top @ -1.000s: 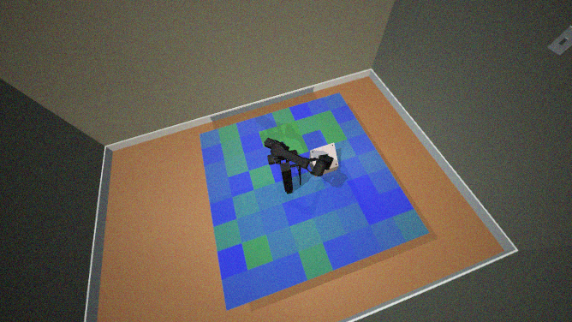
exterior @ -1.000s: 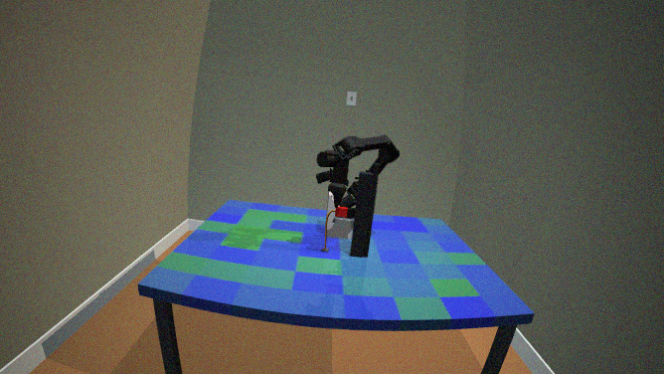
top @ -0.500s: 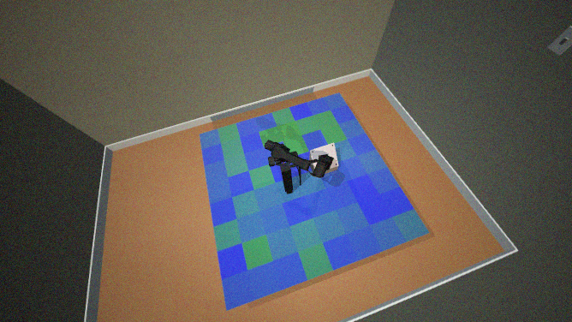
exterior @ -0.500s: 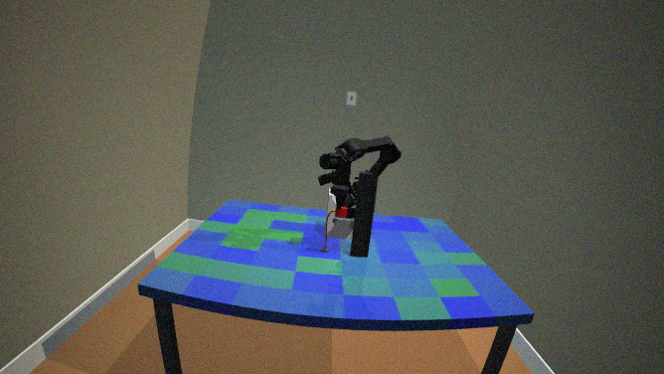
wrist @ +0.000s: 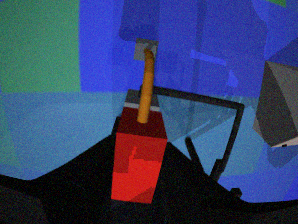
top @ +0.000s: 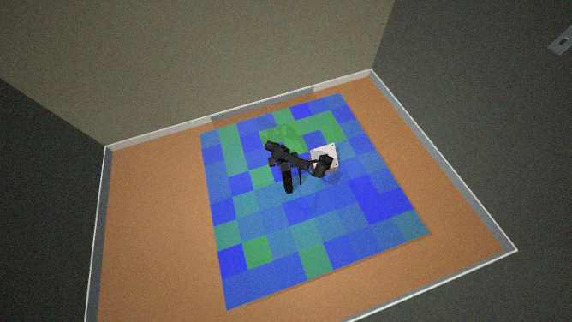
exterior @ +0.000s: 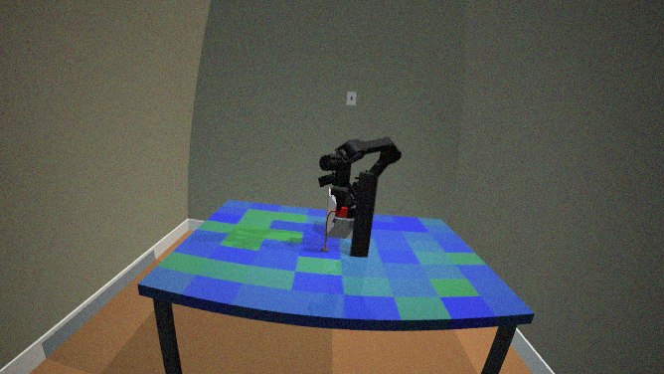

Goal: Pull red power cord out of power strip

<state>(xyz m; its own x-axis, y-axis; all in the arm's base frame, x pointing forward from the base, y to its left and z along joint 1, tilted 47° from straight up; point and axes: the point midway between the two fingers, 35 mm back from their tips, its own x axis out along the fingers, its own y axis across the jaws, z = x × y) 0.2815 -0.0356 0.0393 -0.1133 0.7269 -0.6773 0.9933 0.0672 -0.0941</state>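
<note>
The red plug lies 3 cm to the left of my gripper tip.
</note>
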